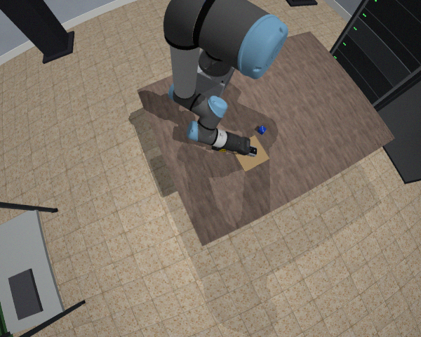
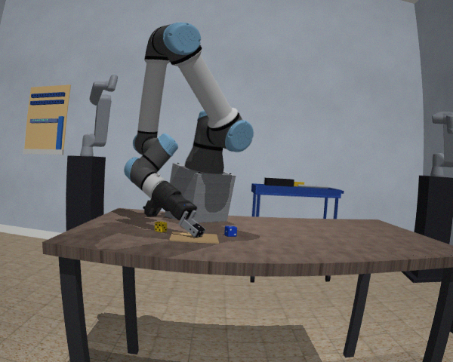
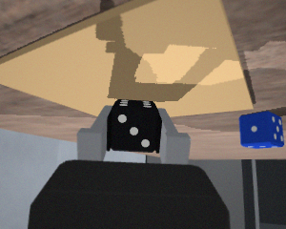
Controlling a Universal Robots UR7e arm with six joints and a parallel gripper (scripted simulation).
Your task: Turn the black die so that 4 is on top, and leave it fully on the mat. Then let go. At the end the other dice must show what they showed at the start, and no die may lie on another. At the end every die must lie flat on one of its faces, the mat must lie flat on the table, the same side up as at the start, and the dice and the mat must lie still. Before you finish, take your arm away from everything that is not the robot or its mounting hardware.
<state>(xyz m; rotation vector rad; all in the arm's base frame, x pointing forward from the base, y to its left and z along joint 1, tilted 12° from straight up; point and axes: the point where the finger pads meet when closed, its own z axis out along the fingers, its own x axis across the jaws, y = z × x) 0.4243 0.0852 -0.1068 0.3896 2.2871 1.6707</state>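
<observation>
Right now the black die is right at my hand. The rest, counted from my hand: blue die 10 cm behind, 9 cm to the left, 1 cm below; then tan mat 2 cm below; then yellow die 13 cm to the right, 6 cm behind, 1 cm below.
</observation>
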